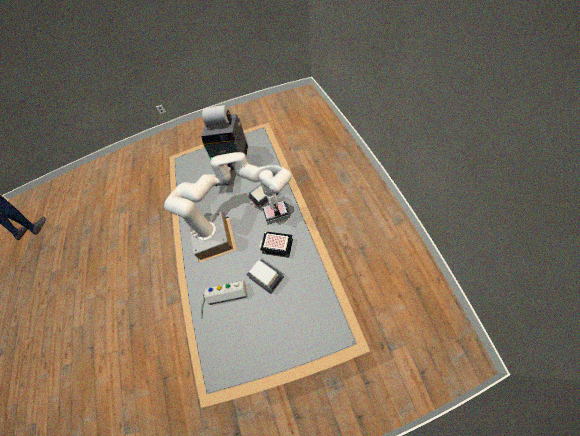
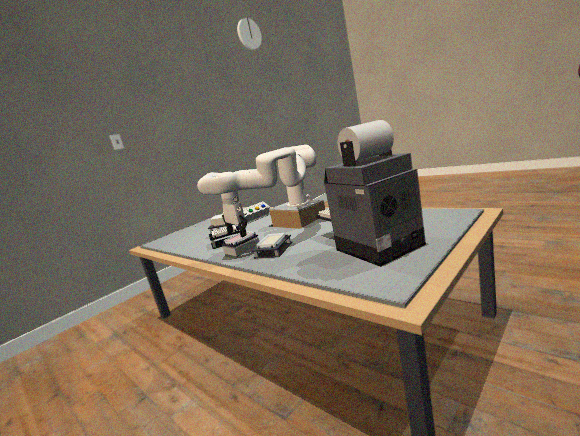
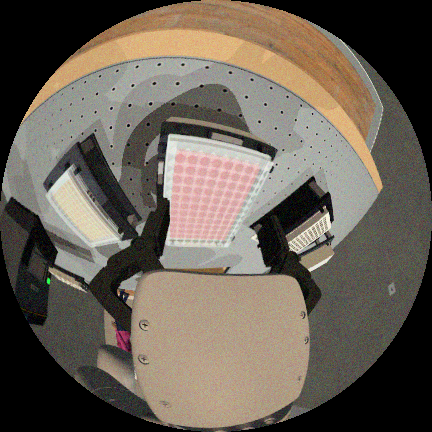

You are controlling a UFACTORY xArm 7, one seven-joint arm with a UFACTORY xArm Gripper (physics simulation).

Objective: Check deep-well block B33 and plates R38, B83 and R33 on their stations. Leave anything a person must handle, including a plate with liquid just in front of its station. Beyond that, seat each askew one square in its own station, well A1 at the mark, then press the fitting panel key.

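A plate with pink wells [image 1: 270, 210] [image 2: 237, 239] [image 3: 212, 195] lies on its dark-rimmed station. My gripper [image 1: 276, 207] [image 2: 236, 230] [image 3: 218, 217] is open, low over this plate, one finger towards each long side. A cream-welled plate [image 1: 259, 193] [image 2: 274, 241] [image 3: 82, 210] lies on a neighbouring dark station. On the other side, a white block with red-marked wells [image 1: 276, 241] [image 3: 311, 234] sits on a black station. Beyond it a pale-topped plate [image 1: 265, 272] [image 3: 317, 258] lies on a grey station. The key panel [image 1: 225, 292] [image 2: 256, 212] has blue, yellow, green and white keys. Labels are unreadable.
A dark instrument [image 1: 225, 140] [image 2: 375, 215] [image 3: 37, 267] with a white cylinder on top stands at one table end. A pale flat item [image 2: 325, 214] [image 3: 70, 278] lies near it. The arm's base block [image 1: 212, 245] [image 2: 295, 216] stands beside the stations. A person's legs [image 1: 15, 220] show on the floor.
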